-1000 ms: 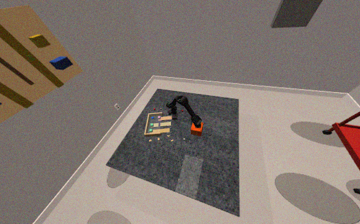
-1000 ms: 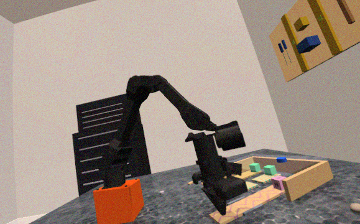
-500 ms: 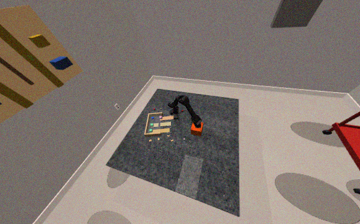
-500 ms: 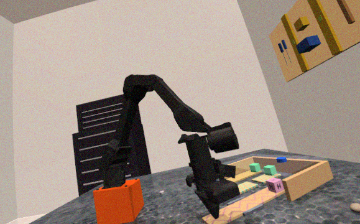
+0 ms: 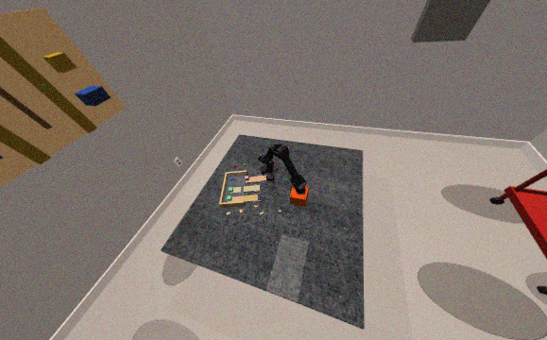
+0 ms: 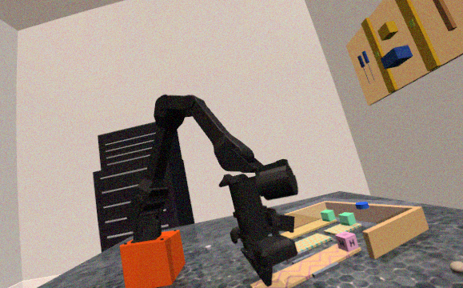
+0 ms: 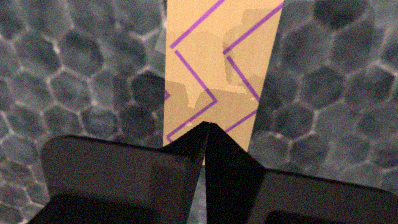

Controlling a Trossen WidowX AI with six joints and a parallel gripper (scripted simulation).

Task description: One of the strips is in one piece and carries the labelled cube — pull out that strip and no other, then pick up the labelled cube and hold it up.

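Right now the pink labelled cube is 21 cm ahead of my gripper tip, 4 cm to the left of it and 1 cm above it. From my gripper tip the other things lie so: blue disc: 32 cm ahead, 10 cm to the left, 6 cm above.
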